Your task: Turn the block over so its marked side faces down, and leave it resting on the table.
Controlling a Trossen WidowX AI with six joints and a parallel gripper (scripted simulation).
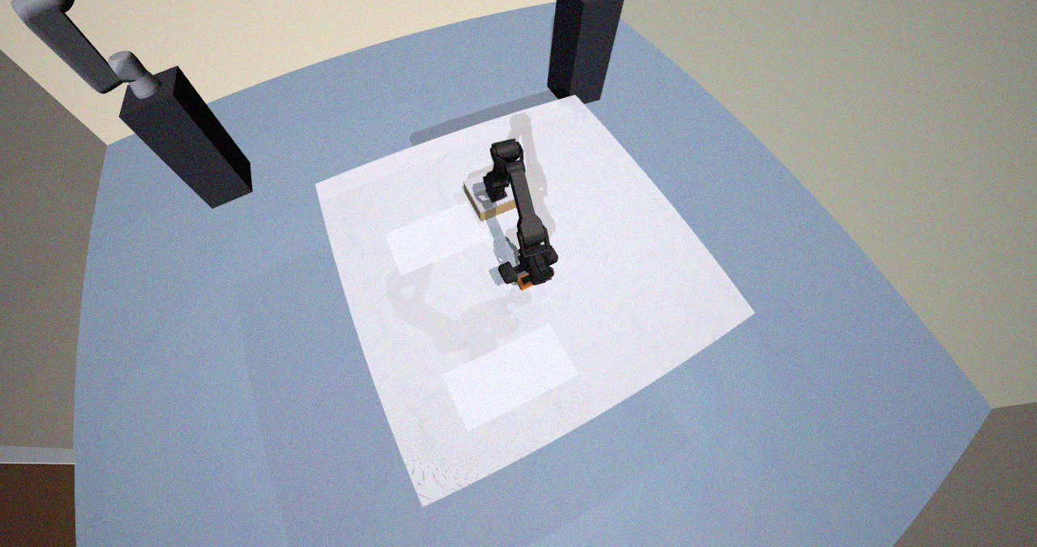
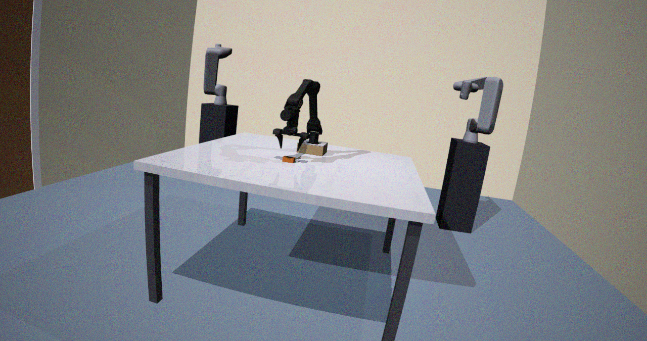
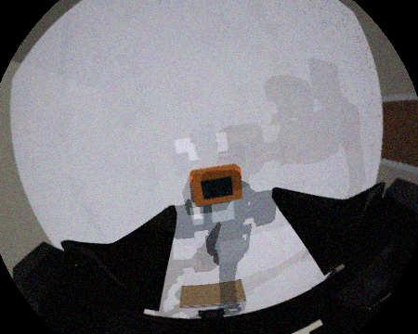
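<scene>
The block lies 50 mm below my gripper tip.
</scene>
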